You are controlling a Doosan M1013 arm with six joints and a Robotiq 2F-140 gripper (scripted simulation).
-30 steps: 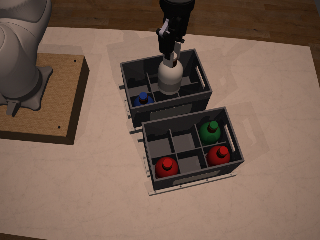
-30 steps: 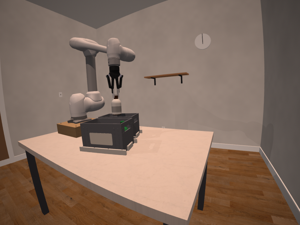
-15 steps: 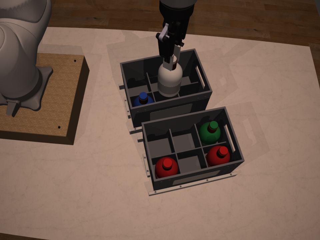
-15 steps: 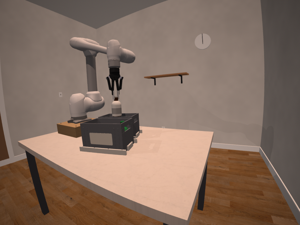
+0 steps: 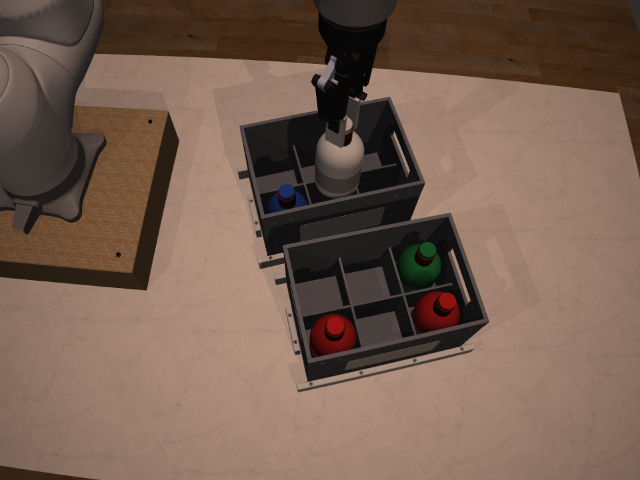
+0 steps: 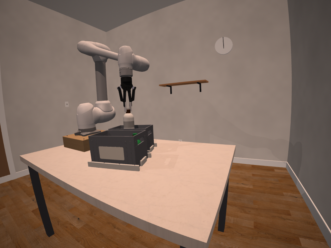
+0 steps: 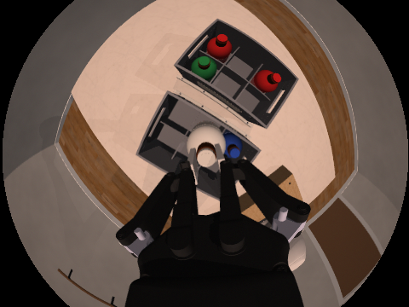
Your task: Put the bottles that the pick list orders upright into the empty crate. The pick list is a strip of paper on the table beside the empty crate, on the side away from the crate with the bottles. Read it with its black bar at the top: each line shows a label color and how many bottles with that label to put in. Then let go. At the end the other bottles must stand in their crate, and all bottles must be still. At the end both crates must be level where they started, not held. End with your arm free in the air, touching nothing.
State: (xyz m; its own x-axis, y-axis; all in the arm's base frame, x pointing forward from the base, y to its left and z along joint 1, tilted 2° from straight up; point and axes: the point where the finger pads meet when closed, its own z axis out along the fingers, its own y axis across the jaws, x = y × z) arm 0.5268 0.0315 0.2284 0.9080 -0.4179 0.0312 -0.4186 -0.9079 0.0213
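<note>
The white bottle is 8 cm below my hand. The rest, counted from my hand: blue bottle 23 cm below, 8 cm behind, 4 cm to the right; then green bottle 23 cm below, 16 cm ahead, 11 cm to the right; then pick list 32 cm below, 17 cm to the left, 8 cm behind.
</note>
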